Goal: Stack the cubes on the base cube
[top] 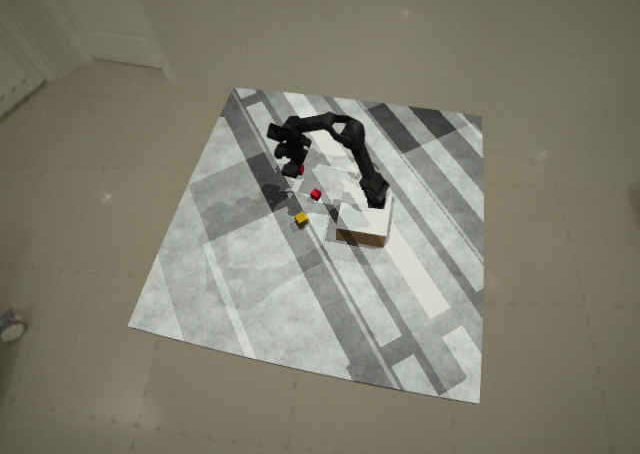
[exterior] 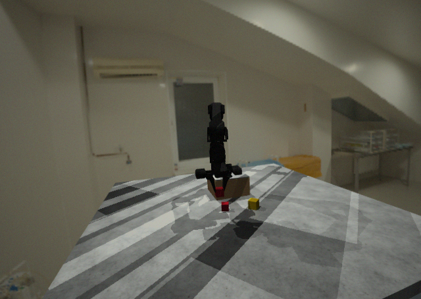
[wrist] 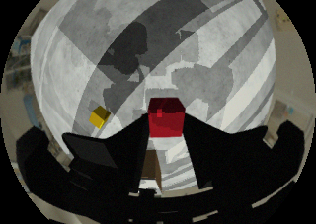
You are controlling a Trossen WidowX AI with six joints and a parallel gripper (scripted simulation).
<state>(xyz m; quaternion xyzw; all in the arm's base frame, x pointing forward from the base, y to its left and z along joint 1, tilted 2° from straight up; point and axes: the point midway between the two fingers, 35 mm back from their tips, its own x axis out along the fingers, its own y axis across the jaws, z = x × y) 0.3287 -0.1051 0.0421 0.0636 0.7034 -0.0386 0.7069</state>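
Right now my gripper tip is 18 cm to the right of the yellow base cube, 10 cm above it and 4 cm past it. Also, from my gripper tip: red cube: right at my gripper tip.
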